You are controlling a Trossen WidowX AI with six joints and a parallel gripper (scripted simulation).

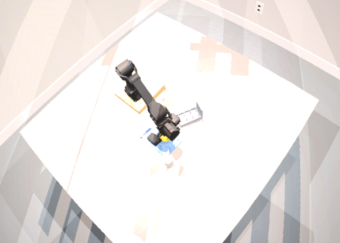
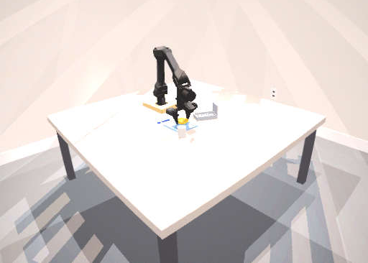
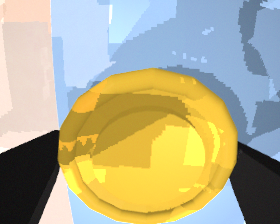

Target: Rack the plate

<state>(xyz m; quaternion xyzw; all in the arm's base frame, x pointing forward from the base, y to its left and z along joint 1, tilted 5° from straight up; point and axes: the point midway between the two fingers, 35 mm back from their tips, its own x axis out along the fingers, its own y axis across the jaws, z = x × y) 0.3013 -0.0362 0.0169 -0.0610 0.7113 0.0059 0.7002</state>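
The light blue mat is 1 cm ahead of my gripper tip, 2 cm to the right of it and 1 cm below it. Also, from my gripper tip: small white cup (12 cm ahead, 8 cm to the right, 1 cm above); then blue pen-like stick (10 cm behind, 8 cm to the right, 1 cm below); then small yellow plate (1 cm above).
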